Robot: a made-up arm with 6 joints.
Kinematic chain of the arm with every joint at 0, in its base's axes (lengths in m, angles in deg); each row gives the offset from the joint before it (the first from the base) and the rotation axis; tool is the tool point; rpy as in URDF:
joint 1: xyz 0 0 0.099 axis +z
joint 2: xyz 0 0 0 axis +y
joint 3: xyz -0.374 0 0.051 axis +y
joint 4: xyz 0.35 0 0.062 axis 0.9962 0 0.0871
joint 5: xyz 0 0 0 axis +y
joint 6: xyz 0.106 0 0.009 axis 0.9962 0 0.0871
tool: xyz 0 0 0 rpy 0 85 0
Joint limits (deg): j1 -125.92..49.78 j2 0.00..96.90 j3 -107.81..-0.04 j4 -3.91..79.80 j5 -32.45..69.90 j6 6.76..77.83
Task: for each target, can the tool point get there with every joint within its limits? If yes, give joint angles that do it. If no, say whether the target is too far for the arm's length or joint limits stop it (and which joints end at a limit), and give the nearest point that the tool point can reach.
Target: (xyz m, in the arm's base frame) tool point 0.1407 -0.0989 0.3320
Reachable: yes | joints -40.05 32.83 -24.54 40.12 12.35 22.68
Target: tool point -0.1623 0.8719 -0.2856
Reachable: no: too far | nearest point 0.1417 0.2953 0.1074 | short by 0.761 m
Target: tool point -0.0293 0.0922 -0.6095
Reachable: no: joint limits stop it (at a limit: joint 1, joint 2, joint 3) | nearest point 0.0593 0.0887 0.0040 | short by 0.620 m
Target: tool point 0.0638 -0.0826 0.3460
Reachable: yes | joints -72.13 16.71 -22.64 53.70 24.25 55.34
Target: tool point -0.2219 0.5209 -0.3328
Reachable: no: joint limits stop it (at a limit: joint 1, joint 2, joint 4) | nearest point 0.0567 0.1864 0.0459 | short by 0.577 m
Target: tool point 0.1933 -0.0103 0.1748
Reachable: yes | joints -3.09 50.89 -10.02 3.57 1.27 56.41
